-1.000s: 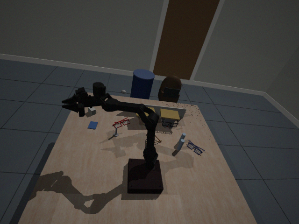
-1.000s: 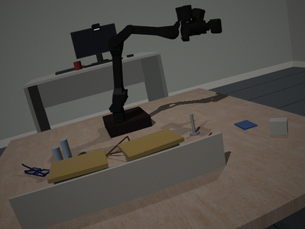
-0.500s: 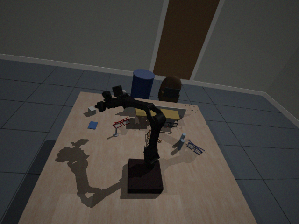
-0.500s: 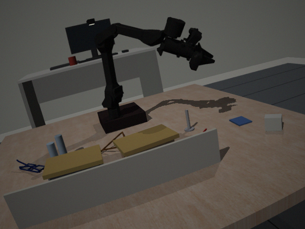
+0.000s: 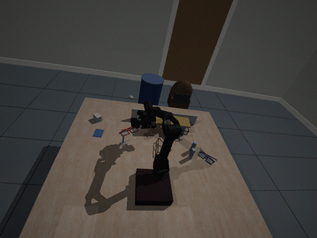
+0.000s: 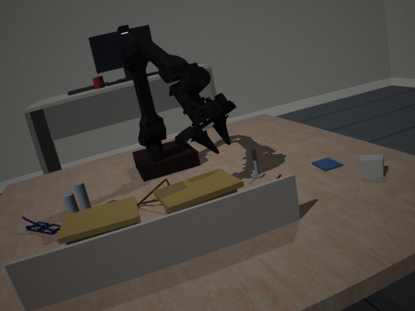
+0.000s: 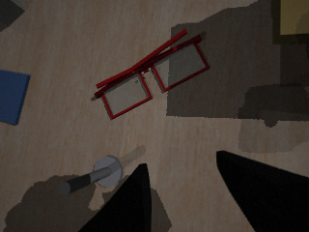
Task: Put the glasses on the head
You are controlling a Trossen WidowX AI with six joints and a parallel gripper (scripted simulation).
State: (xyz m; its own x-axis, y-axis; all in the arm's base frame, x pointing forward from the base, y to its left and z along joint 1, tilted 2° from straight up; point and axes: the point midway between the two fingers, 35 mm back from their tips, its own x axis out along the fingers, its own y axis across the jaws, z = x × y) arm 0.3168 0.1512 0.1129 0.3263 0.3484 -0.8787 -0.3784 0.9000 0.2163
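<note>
The post lies 100 mm to the left of my gripper tip, 100 mm below it and 50 mm behind it. Round my gripper tip: cube: 350 mm to the left, 160 mm ahead, 100 mm below; then panel: 270 mm ahead, 220 mm to the right, 70 mm below; then blue pad: 300 mm to the left, 120 mm below, 10 mm ahead.
</note>
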